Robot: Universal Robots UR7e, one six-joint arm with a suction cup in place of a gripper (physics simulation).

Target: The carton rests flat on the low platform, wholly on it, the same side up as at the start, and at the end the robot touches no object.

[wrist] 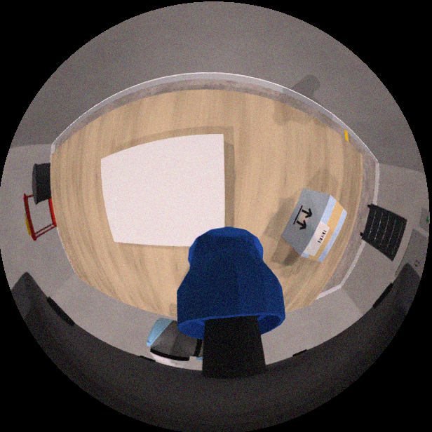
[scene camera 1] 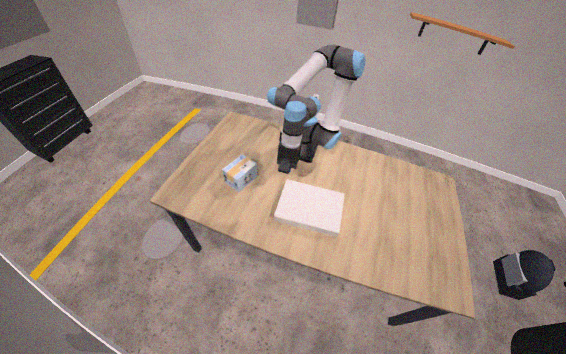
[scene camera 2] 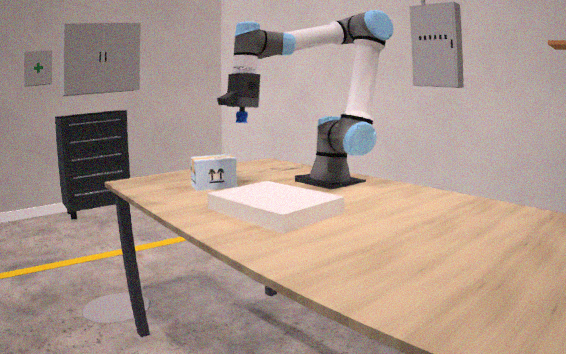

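Where they show: hand at its tool point: (scene camera 2: pixel 241 122); arm's base at its link origin: (scene camera 1: pixel 301 149) (scene camera 2: pixel 330 177).
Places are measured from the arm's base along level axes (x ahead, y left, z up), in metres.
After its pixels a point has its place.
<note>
The carton (scene camera 1: pixel 240 173) {x 0.390, y -0.241, z 0.090 m} (scene camera 2: pixel 215 173) {x 0.369, y -0.215, z 0.041 m} (wrist: pixel 314 225) is a light blue box with an orange tape strip and a white label across its top and upright arrows on a side. It stands flat on the table beside the low platform, apart from it. The low platform (scene camera 1: pixel 310 206) {x 0.429, y 0.147, z 0.031 m} (scene camera 2: pixel 276 197) {x 0.427, y 0.174, z 0.031 m} (wrist: pixel 165 192) is a white slab lying flat on the table. My gripper (scene camera 2: pixel 242 120) (wrist: pixel 226 240), a blue suction cup, points down in the air well above the table and touches nothing; it is open. The cup is hidden in the scene camera 1 view.
The wooden table (scene camera 1: pixel 400 220) {x 0.332, y 0.645, z -0.017 m} (scene camera 2: pixel 400 245) {x 0.413, y 0.573, z -0.017 m} (wrist: pixel 260 165) bears the carton, the platform and the arm's base (scene camera 2: pixel 331 175) {x 0.052, y 0.052, z 0.024 m} at its back edge. A black drawer cabinet (scene camera 1: pixel 42 105) (scene camera 2: pixel 95 160) (wrist: pixel 384 232) stands on the floor beyond the carton's side of the table.
</note>
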